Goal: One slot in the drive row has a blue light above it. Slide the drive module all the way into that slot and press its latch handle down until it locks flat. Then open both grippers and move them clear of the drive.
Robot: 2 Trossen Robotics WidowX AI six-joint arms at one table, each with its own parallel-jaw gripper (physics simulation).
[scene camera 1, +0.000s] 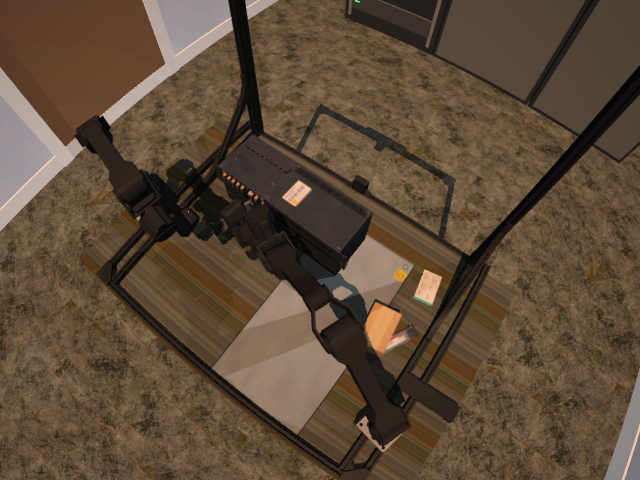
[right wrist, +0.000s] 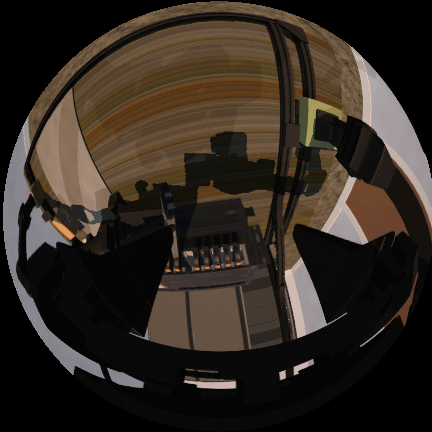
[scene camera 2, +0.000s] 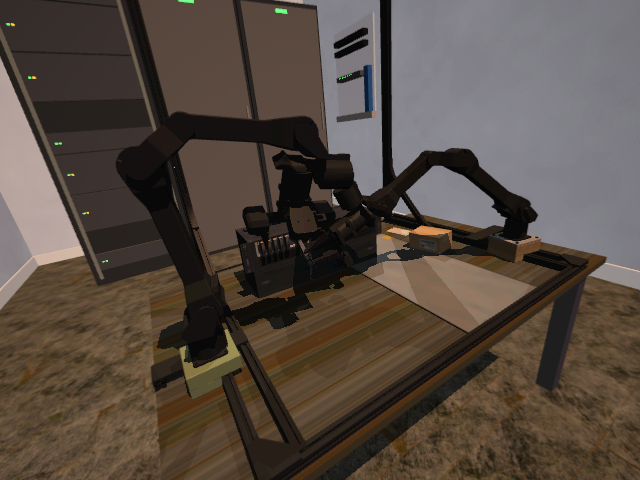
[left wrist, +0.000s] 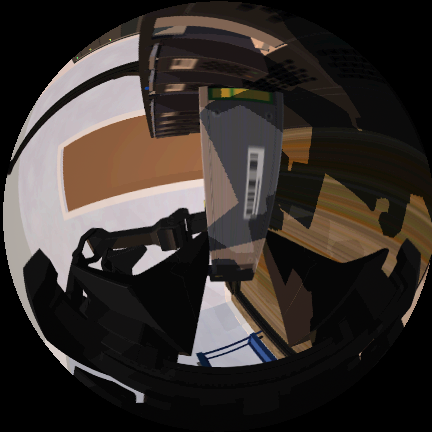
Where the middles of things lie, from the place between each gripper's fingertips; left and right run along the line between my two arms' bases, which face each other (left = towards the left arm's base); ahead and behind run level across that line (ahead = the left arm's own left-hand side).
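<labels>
My right hand is 20 cm above the grey mat (scene camera 1: 275,361), and it's 5 cm past the mat and 42 cm to the right of it.
As for my left hand, it's 12 cm above the grey mat, 1 cm short of it and 35 cm to the right of it.
</labels>
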